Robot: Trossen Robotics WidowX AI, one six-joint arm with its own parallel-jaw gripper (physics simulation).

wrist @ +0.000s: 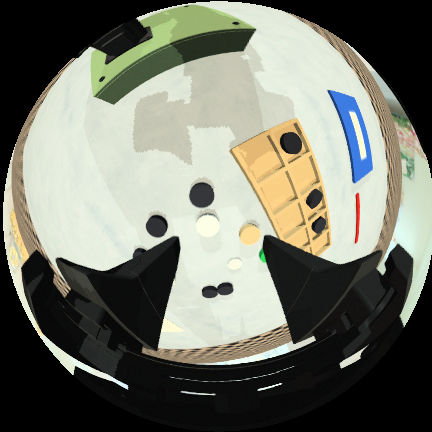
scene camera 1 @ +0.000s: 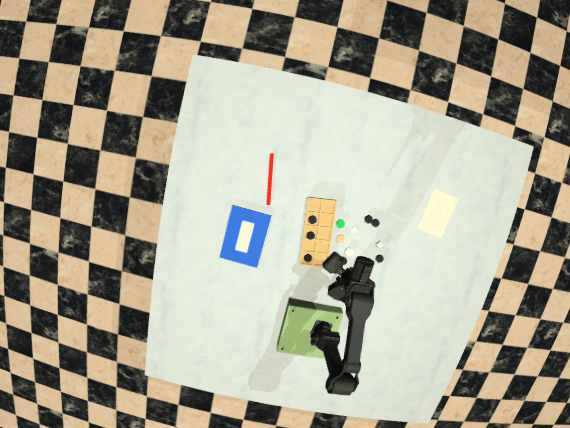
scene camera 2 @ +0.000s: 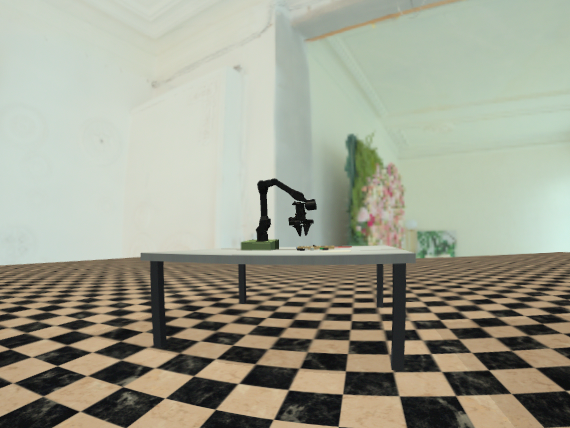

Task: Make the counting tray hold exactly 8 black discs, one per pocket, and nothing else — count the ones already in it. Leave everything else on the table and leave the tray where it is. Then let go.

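Observation:
The tan counting tray has a black disc in an end pocket nearest the robot base. Farther along the same row are a second black disc and a third black disc, each in a pocket. Several loose black discs lie beside the tray: a disc, a disc, a disc partly behind a finger, and a close pair, disc and disc. My gripper is open and empty above the table.
A white disc, tan disc, green disc and small cream pieces lie beside the tray. Across it are a blue frame and red stick. A cream sheet lies beyond the discs.

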